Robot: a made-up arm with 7 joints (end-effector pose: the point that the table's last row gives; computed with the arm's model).
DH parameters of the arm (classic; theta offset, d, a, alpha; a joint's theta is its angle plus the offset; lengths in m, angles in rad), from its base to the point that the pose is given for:
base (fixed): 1.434 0 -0.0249 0
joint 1: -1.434 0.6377 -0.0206 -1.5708
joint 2: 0 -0.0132 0.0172 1.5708
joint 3: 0 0.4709 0.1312 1.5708
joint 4: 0 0.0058 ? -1.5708
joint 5: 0 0.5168 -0.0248 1.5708
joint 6: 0 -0.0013 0.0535 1.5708
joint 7: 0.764 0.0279 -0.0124 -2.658
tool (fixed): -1.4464 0.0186 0 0
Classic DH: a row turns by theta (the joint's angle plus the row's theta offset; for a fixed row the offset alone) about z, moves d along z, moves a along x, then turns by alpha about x.
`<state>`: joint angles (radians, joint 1 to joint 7).
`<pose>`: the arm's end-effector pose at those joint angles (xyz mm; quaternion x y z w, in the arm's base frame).
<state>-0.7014 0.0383 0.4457 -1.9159 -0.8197 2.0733 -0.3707</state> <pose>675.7 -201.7 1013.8 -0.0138 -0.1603 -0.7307 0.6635</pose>
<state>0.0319 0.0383 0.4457 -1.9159 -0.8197 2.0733 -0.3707</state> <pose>619.7 298.3 1013.8 0.0446 -0.1546 -0.4443 0.8813</pose>
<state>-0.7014 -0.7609 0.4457 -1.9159 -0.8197 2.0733 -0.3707</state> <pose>318.6 99.9 1368.5 0.0379 -0.5283 -0.6370 0.5601</pose>
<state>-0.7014 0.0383 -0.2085 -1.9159 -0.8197 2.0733 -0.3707</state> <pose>438.4 -581.8 1011.3 -0.0766 -0.1490 -0.9034 0.3948</pose>
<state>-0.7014 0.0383 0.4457 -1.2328 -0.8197 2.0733 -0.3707</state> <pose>606.6 -190.0 1389.3 0.1666 -0.4279 -0.6831 0.5680</pose>
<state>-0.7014 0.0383 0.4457 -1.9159 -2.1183 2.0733 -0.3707</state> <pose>663.1 -191.1 976.8 -0.4374 -0.4365 -0.3442 0.7069</pose>
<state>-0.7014 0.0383 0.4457 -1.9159 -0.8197 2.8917 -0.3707</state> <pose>669.9 -180.9 1037.6 0.2677 -0.3208 -0.5038 0.7561</pose>
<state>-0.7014 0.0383 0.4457 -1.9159 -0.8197 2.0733 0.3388</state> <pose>676.2 -193.9 1006.8 0.1280 -0.2850 -0.8633 0.3964</pose>
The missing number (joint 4, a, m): -0.1013
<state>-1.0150 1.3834 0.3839 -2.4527 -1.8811 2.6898 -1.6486</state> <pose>304.3 -43.2 159.3 0.1609 0.3473 0.3358 0.8607</pose>
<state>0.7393 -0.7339 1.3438 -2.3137 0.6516 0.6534 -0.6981</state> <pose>-394.8 366.6 867.6 -0.5773 0.1227 -0.1137 0.7992</pose>
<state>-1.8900 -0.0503 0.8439 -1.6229 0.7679 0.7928 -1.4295</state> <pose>330.9 -580.4 1182.5 0.5275 0.4378 -0.5034 0.5260</pose>
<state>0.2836 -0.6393 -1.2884 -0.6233 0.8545 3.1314 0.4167</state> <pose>-451.7 -500.2 1465.9 -0.8709 0.2918 -0.2342 0.3186</pose>
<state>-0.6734 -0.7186 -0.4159 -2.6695 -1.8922 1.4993 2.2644</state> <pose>120.3 -386.2 929.1 -0.0809 0.8478 0.3785 0.3625</pose>
